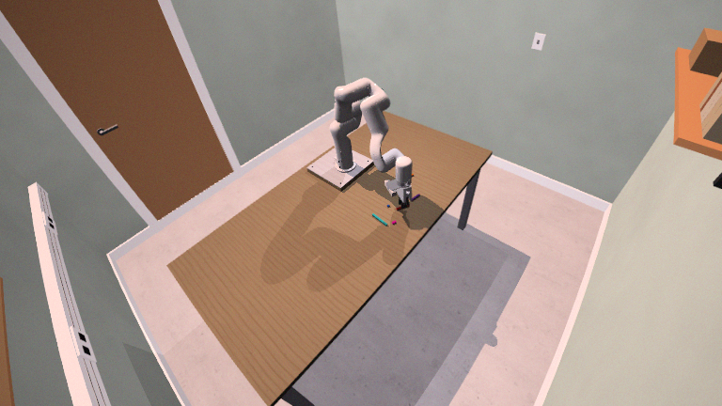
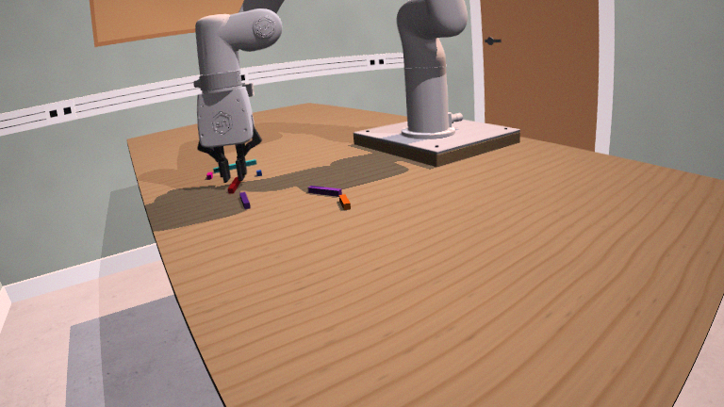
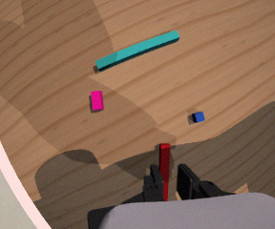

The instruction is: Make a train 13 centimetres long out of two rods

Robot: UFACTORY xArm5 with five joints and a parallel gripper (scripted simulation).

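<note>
The red rod is 30 mm below my hand. The rest, counted from my hand: turquoise rod (30 mm behind, 140 mm to the right, 30 mm below); then magenta rod (30 mm ahead, 110 mm to the right, 30 mm below); then blue rod (60 mm behind, 40 mm to the right, 30 mm below).
</note>
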